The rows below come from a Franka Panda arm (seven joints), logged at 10 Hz.
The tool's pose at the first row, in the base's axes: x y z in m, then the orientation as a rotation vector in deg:
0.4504, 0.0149, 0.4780, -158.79, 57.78, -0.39
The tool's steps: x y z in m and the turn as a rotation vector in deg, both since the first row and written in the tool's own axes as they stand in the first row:
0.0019, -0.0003, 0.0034, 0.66, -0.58, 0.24
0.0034, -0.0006, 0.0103, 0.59, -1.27, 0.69
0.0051, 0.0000, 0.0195, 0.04, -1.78, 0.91
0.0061, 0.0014, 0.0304, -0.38, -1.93, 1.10
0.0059, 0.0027, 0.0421, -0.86, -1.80, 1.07
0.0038, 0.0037, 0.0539, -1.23, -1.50, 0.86
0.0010, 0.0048, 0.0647, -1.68, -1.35, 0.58
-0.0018, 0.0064, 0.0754, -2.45, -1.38, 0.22
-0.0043, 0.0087, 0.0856, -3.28, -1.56, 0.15
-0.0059, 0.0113, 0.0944, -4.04, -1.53, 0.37
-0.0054, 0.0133, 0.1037, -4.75, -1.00, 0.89
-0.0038, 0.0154, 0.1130, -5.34, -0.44, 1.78
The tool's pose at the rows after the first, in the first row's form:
0.4523, 0.0145, 0.4746, -157.92, 57.79, 0.11
0.4541, 0.0150, 0.4678, -157.56, 58.26, 1.16
0.4557, 0.0151, 0.4585, -157.79, 58.59, 2.18
0.4563, 0.0154, 0.4475, -158.02, 58.93, 2.63
0.4561, 0.0166, 0.4358, -158.50, 59.06, 2.69
0.4547, 0.0193, 0.4242, -159.03, 58.94, 2.44
0.4526, 0.0222, 0.4136, -159.62, 58.72, 2.42
0.4502, 0.0247, 0.4029, -160.48, 58.42, 2.81
0.4475, 0.0264, 0.3927, -161.20, 58.51, 3.49
0.4453, 0.0270, 0.3837, -161.77, 59.03, 3.88
0.4450, 0.0268, 0.3741, -162.29, 60.10, 3.59
0.4456, 0.0259, 0.3645, -162.51, 61.67, 3.25

